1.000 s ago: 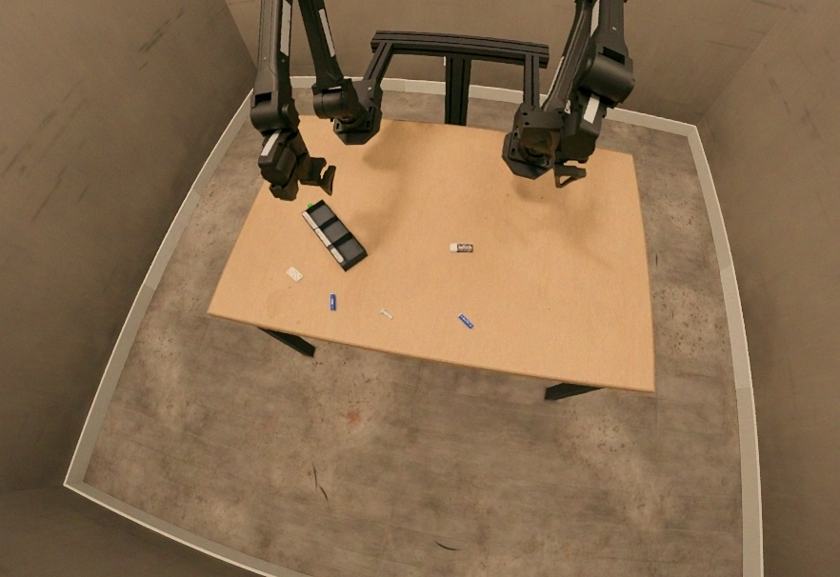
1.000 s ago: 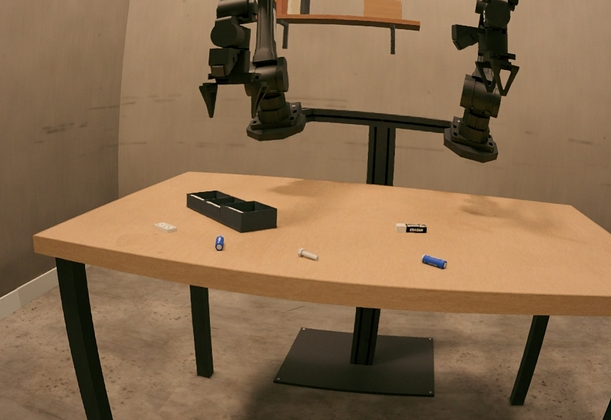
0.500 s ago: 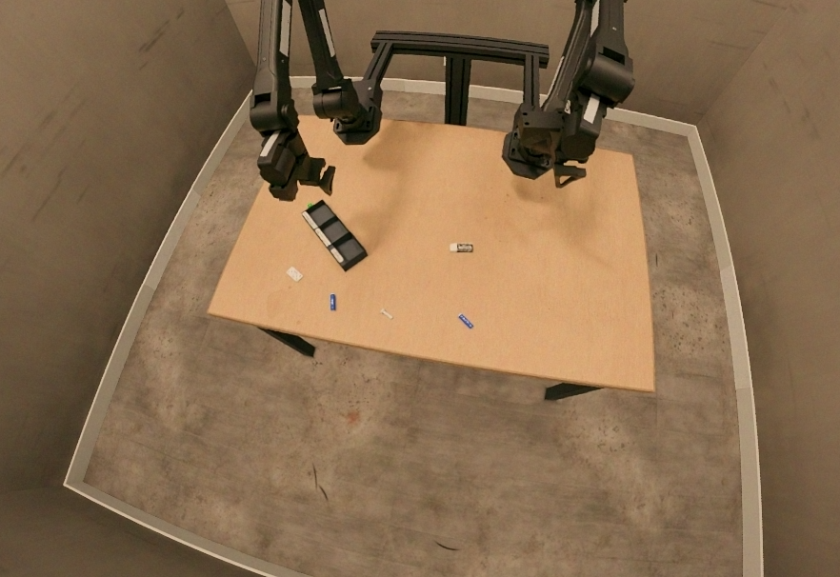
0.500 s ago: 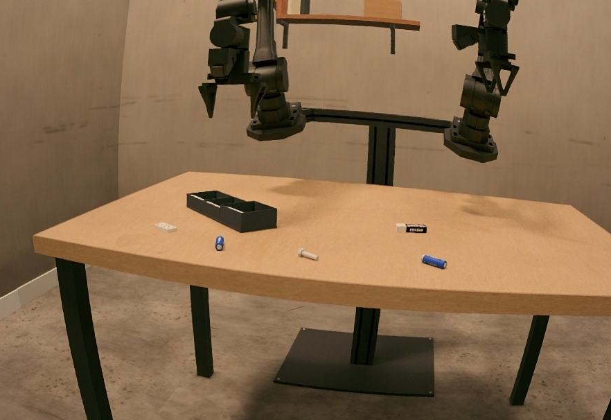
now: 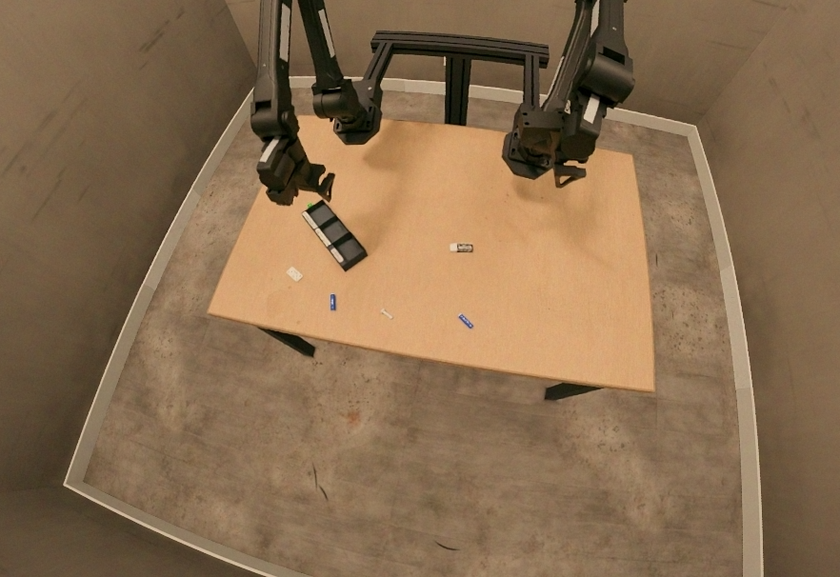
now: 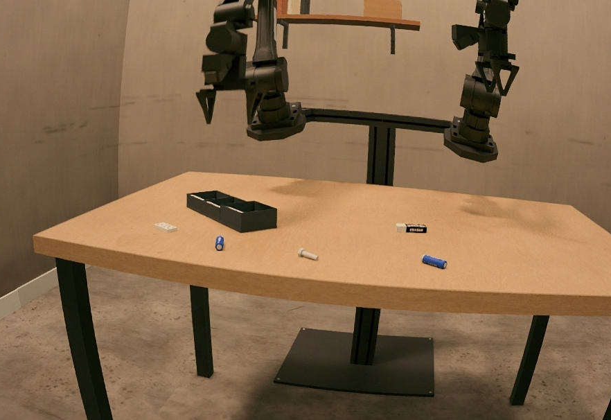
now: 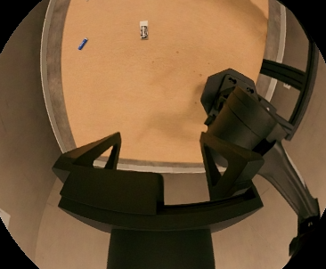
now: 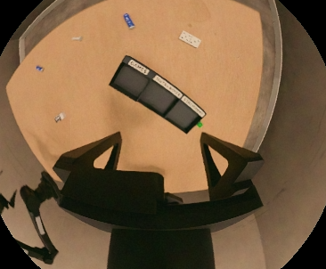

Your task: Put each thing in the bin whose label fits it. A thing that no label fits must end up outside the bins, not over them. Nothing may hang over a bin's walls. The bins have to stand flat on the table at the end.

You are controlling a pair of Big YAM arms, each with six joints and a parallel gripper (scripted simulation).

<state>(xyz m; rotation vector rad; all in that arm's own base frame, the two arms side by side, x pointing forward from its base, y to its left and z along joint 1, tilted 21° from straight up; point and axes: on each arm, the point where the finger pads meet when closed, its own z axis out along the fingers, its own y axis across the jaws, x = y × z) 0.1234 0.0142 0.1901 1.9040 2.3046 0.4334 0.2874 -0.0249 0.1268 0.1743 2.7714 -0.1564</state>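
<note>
The black bin tray is 19 cm below my right hand. The rest, counted from my right hand: green die 20 cm below, 12 cm to the right, 9 cm behind; then white bolt 24 cm to the left, 20 cm below, 19 cm ahead; then flat white block 20 cm below, 15 cm ahead, 7 cm to the right.
</note>
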